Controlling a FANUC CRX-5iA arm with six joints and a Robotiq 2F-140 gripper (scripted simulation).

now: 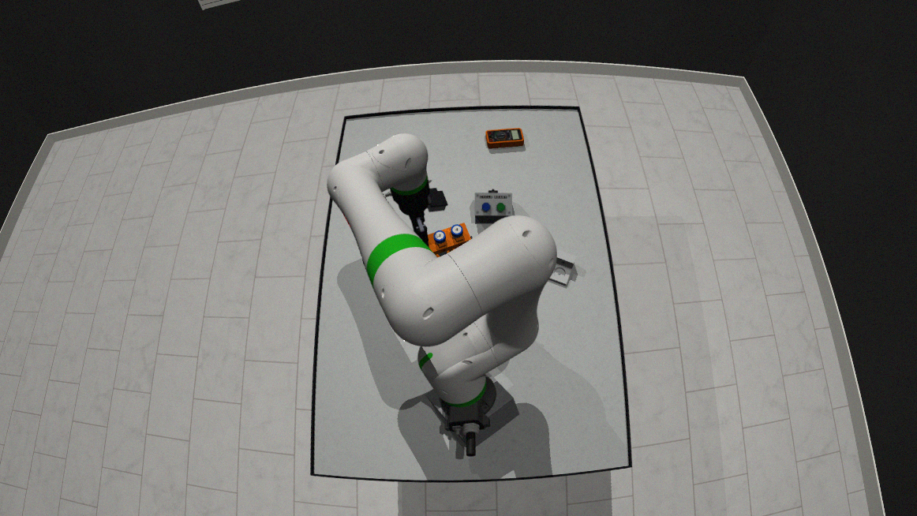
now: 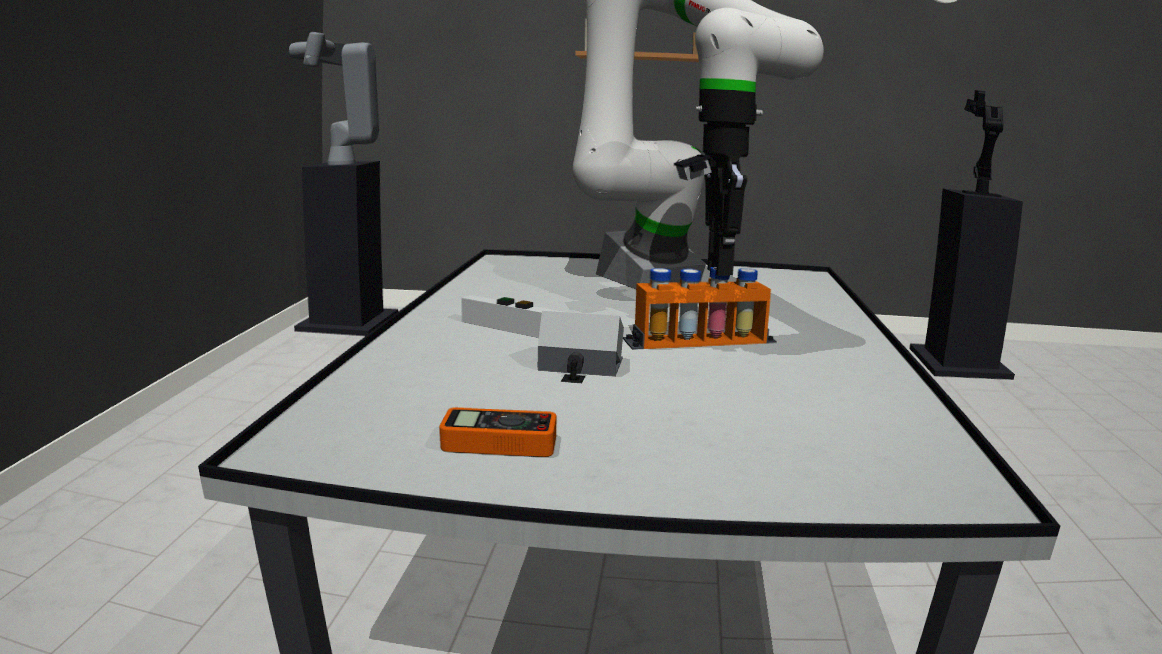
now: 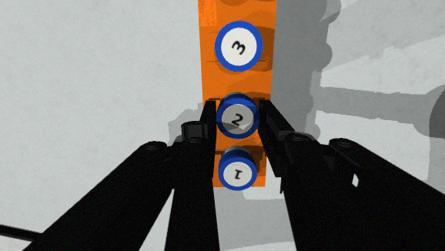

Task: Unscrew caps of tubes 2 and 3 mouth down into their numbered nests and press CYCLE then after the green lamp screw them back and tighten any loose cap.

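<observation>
Right now the cap 3 is 50 mm to the right of my hand, 40 mm below it and 20 mm ahead of it. Also, from my hand: cap 1 (50 mm to the left, 40 mm below, 20 mm behind); then cap 4 (100 mm to the right, 30 mm below, 30 mm ahead); then cap 2 (30 mm below).
</observation>
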